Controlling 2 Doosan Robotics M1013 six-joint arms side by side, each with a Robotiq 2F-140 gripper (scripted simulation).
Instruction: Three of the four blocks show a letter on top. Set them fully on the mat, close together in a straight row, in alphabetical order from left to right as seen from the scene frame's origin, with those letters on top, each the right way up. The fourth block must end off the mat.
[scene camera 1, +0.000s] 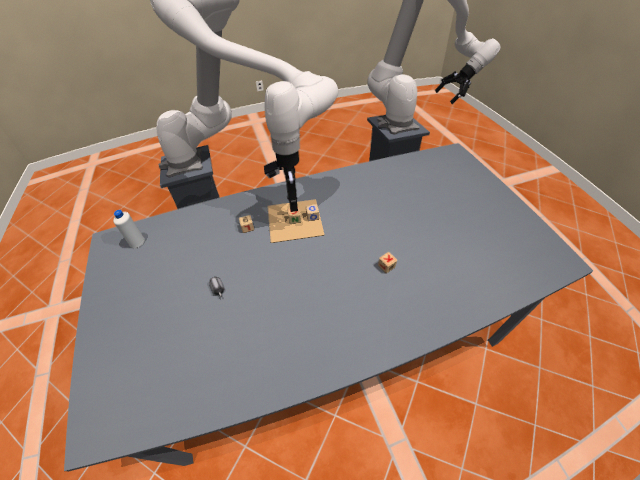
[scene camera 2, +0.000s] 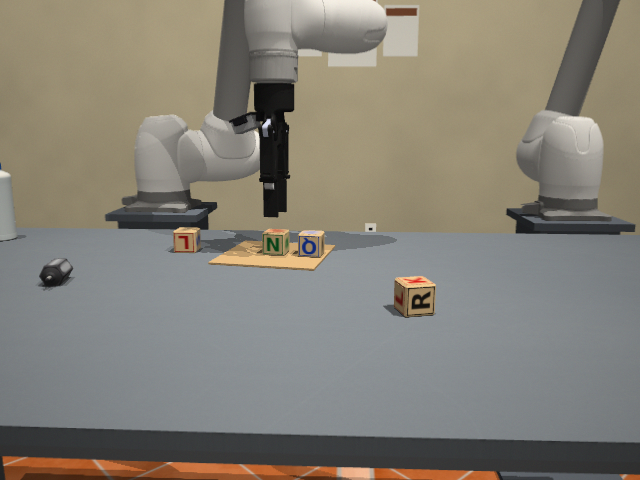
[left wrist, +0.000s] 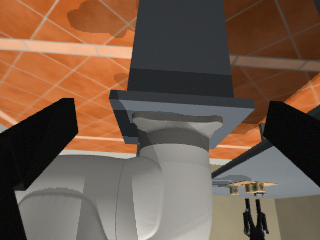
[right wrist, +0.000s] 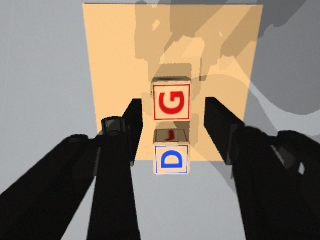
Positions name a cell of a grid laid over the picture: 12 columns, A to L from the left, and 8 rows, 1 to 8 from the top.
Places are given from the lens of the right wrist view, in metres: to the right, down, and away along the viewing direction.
my right gripper (right wrist: G4): 0.01, -0.01, 0.17
mat (right wrist: I2): 0.07, -0.08, 0.23
g block (right wrist: G4): 0.01, -0.02, 0.20
d block (right wrist: G5): 0.01, 0.03, 0.22
The marked spots on the g block and the mat are 0.08 m apart.
